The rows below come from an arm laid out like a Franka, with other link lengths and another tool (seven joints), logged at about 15 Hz.
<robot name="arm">
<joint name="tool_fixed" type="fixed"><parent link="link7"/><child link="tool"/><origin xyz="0.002 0.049 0.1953" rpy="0 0.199 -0.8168"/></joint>
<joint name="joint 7" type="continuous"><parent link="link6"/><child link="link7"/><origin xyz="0.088 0 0" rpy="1.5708 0 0"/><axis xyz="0 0 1"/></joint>
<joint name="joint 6" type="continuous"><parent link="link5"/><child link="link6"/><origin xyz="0 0 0" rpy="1.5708 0 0"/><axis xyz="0 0 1"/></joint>
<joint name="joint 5" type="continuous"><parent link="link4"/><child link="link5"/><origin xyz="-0.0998 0.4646 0" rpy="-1.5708 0 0"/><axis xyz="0 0 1"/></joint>
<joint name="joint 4" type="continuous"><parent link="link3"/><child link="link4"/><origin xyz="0.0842 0 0" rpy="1.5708 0 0"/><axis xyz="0 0 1"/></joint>
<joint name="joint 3" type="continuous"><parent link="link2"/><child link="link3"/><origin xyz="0 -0.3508 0" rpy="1.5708 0 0"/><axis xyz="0 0 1"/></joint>
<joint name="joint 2" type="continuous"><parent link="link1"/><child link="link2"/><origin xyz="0 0 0" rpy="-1.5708 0 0"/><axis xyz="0 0 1"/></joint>
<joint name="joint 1" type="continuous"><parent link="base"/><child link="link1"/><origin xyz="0 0 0.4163" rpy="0 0 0"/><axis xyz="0 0 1"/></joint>
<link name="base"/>
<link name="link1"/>
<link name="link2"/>
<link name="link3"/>
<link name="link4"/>
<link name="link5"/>
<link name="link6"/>
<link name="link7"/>
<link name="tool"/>
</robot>
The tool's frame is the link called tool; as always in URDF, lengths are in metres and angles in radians. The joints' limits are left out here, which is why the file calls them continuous.
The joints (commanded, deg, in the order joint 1, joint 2, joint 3, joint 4, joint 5, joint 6, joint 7), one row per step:
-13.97, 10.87, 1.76, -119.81, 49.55, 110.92, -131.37
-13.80, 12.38, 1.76, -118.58, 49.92, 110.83, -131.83
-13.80, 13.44, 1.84, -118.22, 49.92, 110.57, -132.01
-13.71, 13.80, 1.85, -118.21, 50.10, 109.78, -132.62
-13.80, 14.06, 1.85, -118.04, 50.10, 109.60, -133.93
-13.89, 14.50, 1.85, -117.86, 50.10, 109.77, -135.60
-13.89, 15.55, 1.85, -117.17, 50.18, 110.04, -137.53
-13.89, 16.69, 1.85, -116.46, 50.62, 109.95, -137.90
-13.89, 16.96, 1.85, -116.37, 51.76, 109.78, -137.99
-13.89, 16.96, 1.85, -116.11, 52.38, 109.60, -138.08
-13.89, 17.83, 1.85, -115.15, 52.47, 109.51, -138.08
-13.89, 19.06, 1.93, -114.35, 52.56, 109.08, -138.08
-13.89, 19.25, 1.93, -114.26, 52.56, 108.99, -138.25
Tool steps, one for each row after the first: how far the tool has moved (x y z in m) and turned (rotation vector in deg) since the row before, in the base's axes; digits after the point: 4 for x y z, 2 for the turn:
0.0069, 0.0014, -0.0055, 0.42, -0.08, 0.29
0.0004, 0.0016, -0.0090, 0.35, 0.68, 0.35
-0.0022, 0.0042, -0.0033, 0.71, 0.27, 0.85
0.0002, 0.0001, -0.0007, 0.14, -0.80, 0.89
0.0008, -0.0008, -0.0025, -0.04, -1.08, 0.93
0.0038, -0.0004, -0.0049, -0.01, -1.24, 1.08
0.0036, 0.0001, -0.0062, 0.50, 0.12, -0.01
0.0018, 0.0013, -0.0003, 0.97, 0.02, -0.63
0.0025, 0.0006, 0.0035, 0.51, -0.33, -0.26
0.0052, -0.0008, -0.0018, 0.13, -0.06, -0.02
0.0025, 0.0016, -0.0073, 0.50, 0.60, 0.26
0.0000, 0.0003, -0.0013, 0.09, 0.01, 0.16

